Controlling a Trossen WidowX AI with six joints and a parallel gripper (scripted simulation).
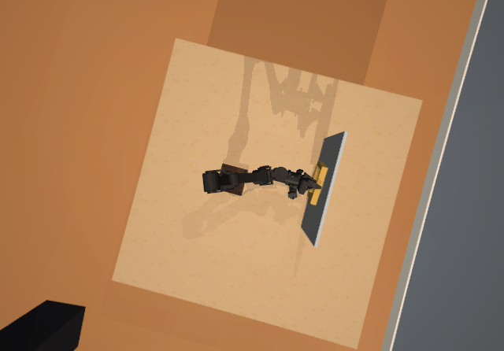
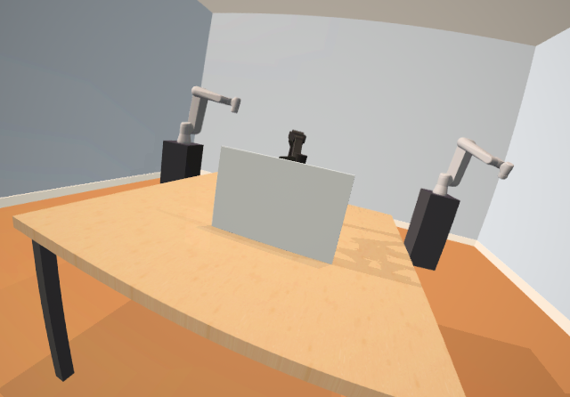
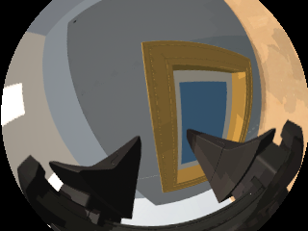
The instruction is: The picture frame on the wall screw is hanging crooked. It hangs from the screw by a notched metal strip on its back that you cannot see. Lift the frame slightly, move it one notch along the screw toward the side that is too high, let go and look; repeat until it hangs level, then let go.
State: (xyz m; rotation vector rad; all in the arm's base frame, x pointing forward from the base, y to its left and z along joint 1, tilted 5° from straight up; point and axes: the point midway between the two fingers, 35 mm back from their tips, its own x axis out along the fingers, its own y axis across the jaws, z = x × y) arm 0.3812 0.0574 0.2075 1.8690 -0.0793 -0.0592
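Right now my gripper tip is 5 cm above the picture frame and 1 cm to the right of it. The rest, counted from my gripper tip: grey wall panel: 6 cm below, 1 cm ahead.
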